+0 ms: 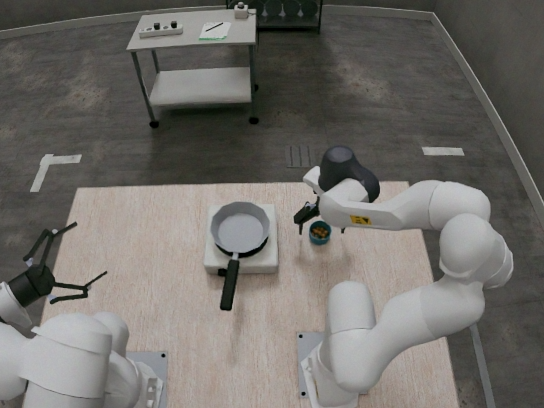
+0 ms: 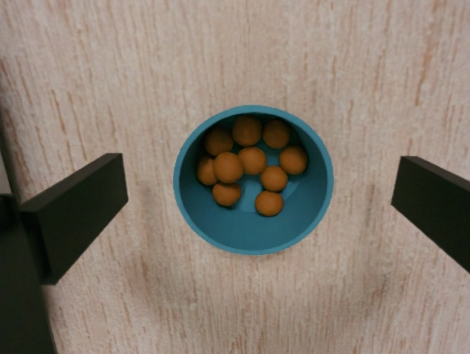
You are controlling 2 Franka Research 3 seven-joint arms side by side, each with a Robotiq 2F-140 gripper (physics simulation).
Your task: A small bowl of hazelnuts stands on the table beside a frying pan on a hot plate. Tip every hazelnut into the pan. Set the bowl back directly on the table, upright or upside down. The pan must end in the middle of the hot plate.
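A small teal bowl (image 1: 320,240) (image 2: 255,235) stands upright on the table, right of the hot plate. It holds several brown hazelnuts (image 1: 320,232) (image 2: 252,160). My right gripper (image 1: 321,230) (image 2: 259,179) is open and points down over the bowl, one finger on each side, with gaps between the fingers and the rim. A grey frying pan (image 1: 240,230) rests on the white hot plate (image 1: 267,265), set towards its back; its black handle (image 1: 229,285) points to the front. No nuts show in the pan. My left gripper (image 1: 91,249) is open and empty at the table's left edge.
The wooden table (image 1: 175,310) carries both arm bases at its front edge. My right arm (image 1: 390,210) reaches in over the table's right side. Behind the table, a white trolley (image 1: 195,42) stands on the floor.
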